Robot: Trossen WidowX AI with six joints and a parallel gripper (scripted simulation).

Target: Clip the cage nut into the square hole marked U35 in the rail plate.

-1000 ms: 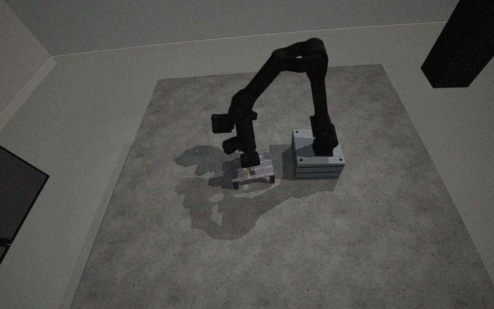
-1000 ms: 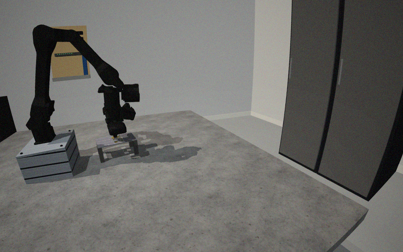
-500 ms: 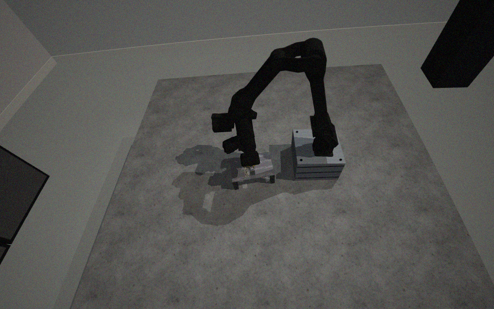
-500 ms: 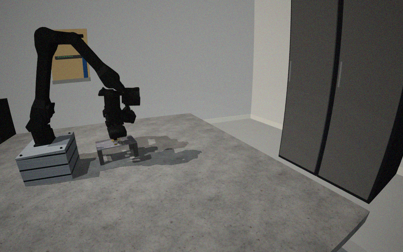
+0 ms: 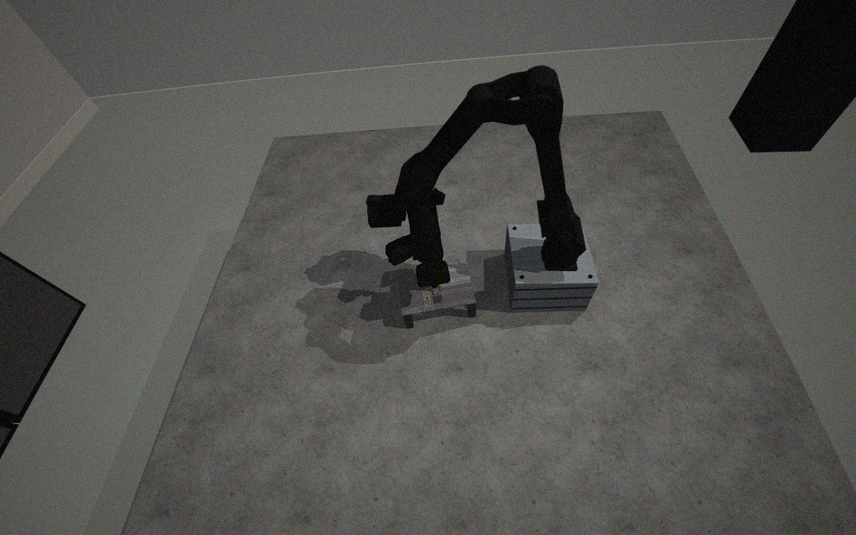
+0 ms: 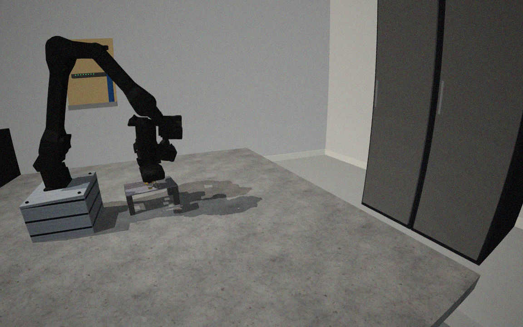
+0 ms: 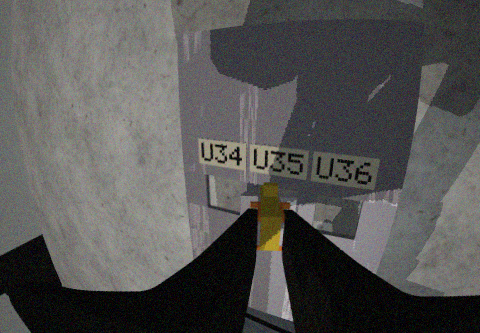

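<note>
Now: gripper tip 10 mm above the cage nut. From my gripper tip the other things lie so: label 20 mm ahead, 10 mm to the left, 10 mm below.
</note>
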